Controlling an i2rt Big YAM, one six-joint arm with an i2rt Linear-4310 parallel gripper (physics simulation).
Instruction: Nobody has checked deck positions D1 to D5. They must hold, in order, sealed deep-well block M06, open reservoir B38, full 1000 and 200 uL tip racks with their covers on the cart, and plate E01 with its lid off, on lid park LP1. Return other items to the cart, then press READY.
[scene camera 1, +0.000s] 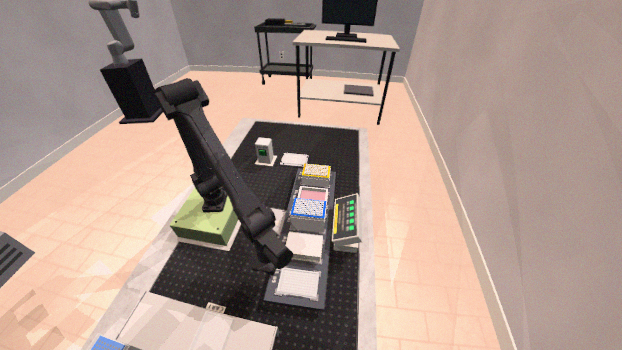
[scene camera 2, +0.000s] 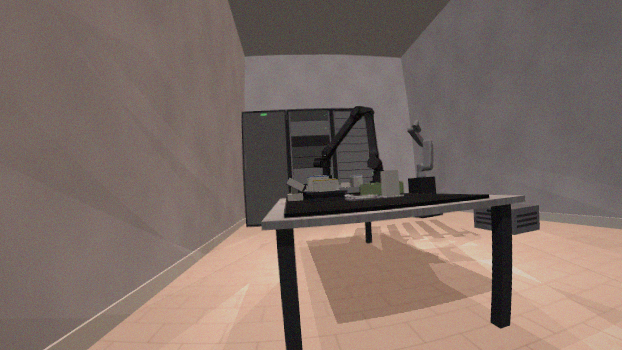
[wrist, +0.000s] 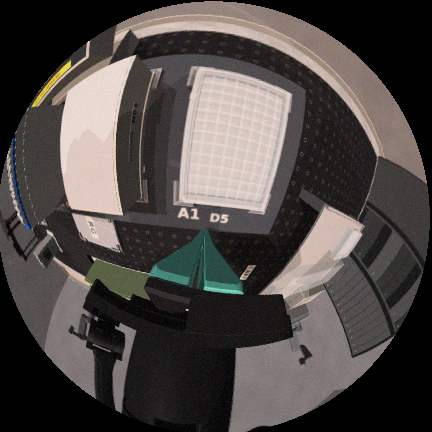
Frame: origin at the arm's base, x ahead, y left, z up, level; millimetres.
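Where they show: gripper, between the fingertips: (scene camera 1: 271, 273) (wrist: 203, 234); arm's base, origin of its link: (scene camera 1: 216, 200) (scene camera 2: 379, 182).
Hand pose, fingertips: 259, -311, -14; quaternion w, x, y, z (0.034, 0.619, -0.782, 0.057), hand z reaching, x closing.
Things, the pixels of their top centre, and the offset from my fingertips, as dx, dy, dz. "spot": a spot on its surface instead. Level surfaces: height alone.
- clear gridded plate, centre of its top: (wrist: 238, 136) (scene camera 1: 298, 281) +91, -31, +0
- white-topped block, centre of its top: (wrist: 79, 140) (scene camera 1: 304, 243) +112, +91, +28
- blue-rimmed tip rack, centre of its top: (scene camera 1: 309, 206) (scene camera 2: 317, 175) +133, +214, +84
- reservoir with pink content, centre of its top: (scene camera 1: 312, 194) +154, +336, +17
- yellow-rimmed tip rack, centre of its top: (scene camera 1: 316, 169) (scene camera 2: 324, 179) +176, +458, +51
- white cart surface, height of its surface: dz -2
- sloped panel, a spot on its surface: (scene camera 1: 347, 217) spot: +276, +180, +56
- white box with a green button face, a spot on its surface: (scene camera 1: 263, 151) spot: -91, +631, +30
- flat white plate, centre of its top: (scene camera 1: 294, 158) +68, +661, -44
- blue item, a spot on its surface: (scene camera 1: 107, 344) spot: -388, -232, +92
My gripper (wrist: 203, 234) is shut and empty, its teal fingertips low beside the D5 label; the arm hides it in scene camera 1. A clear gridded plate (scene camera 1: 298, 284) (wrist: 237, 140) lies at D5. Beside it is a white-topped block (scene camera 1: 304, 246) (wrist: 92, 145); the print on its side is too small to read. Farther along the deck stand a blue-rimmed tip rack (scene camera 1: 309, 208), a reservoir with pink content (scene camera 1: 313, 194) and a yellow-rimmed tip rack (scene camera 1: 316, 171), both racks without covers. The white cart surface (scene camera 1: 250, 334) (wrist: 315, 245) is at the near end.
A sloped panel (scene camera 1: 347, 217) with several green lights stands along the deck. A white box with a green button face (scene camera 1: 263, 151) and a flat white plate (scene camera 1: 294, 159) are at the far end. The arm stands on a green base (scene camera 1: 205, 222). A blue item (scene camera 1: 107, 344) is at the cart's left.
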